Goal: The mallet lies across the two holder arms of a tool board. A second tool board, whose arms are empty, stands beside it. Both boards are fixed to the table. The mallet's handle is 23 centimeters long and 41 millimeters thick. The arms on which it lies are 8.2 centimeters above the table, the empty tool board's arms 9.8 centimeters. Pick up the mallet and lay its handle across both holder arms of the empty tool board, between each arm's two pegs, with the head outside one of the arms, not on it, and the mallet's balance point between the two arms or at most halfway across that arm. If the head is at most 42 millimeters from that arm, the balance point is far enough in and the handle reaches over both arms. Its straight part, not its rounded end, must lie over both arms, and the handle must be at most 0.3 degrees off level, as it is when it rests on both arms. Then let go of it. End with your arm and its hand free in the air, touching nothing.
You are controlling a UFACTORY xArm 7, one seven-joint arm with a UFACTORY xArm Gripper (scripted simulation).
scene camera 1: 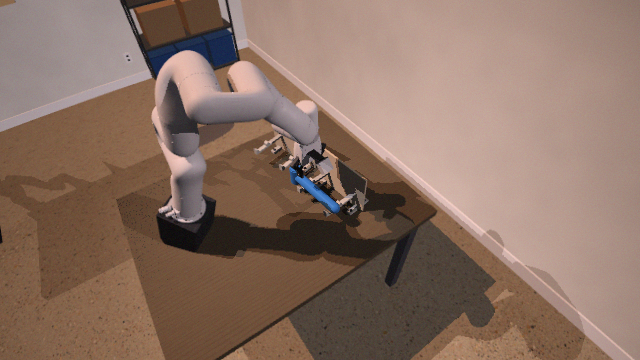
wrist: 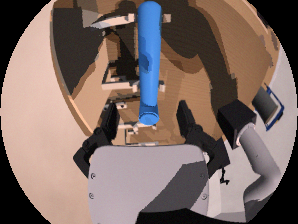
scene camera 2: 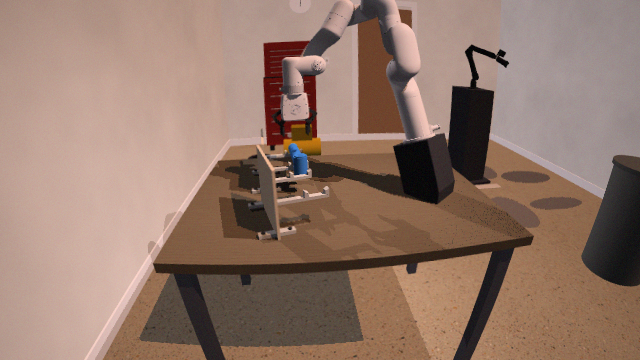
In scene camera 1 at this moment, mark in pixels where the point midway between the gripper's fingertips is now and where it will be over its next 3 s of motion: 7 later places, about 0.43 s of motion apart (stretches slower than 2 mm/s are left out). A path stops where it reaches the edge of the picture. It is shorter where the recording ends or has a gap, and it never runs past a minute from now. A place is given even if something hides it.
My gripper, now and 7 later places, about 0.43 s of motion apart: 309, 170; 309, 174; 308, 186; 309, 189; 310, 189; 309, 185; 308, 175; 300, 163
